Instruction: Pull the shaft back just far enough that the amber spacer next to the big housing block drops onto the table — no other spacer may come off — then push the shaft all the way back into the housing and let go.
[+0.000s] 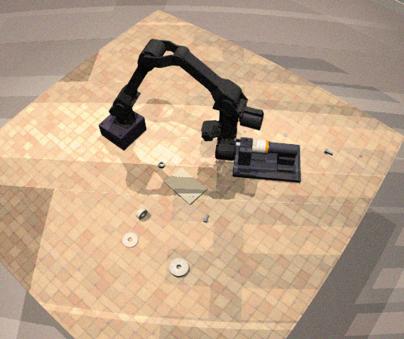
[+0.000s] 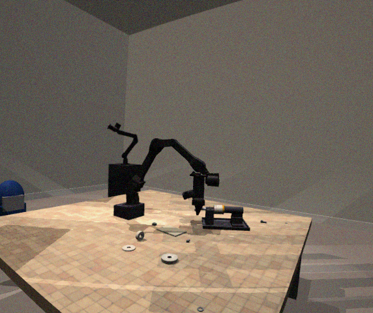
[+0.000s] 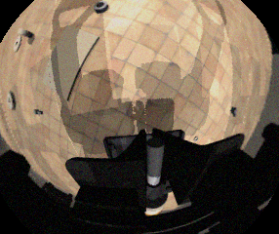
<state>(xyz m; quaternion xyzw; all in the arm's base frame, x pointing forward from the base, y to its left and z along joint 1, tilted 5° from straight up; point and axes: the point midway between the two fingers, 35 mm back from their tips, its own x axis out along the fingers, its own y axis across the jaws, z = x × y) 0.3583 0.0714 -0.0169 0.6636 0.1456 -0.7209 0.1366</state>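
The grey shaft is 6 cm ahead of my gripper tip, 3 cm to the left of it and 3 cm above it. Also, from my gripper tip: white spacer 9 cm ahead, 4 cm to the left, 3 cm above; then pale flat card 17 cm to the right, 6 cm behind, 4 cm below; then amber spacer 12 cm ahead, 5 cm to the left, 3 cm above.
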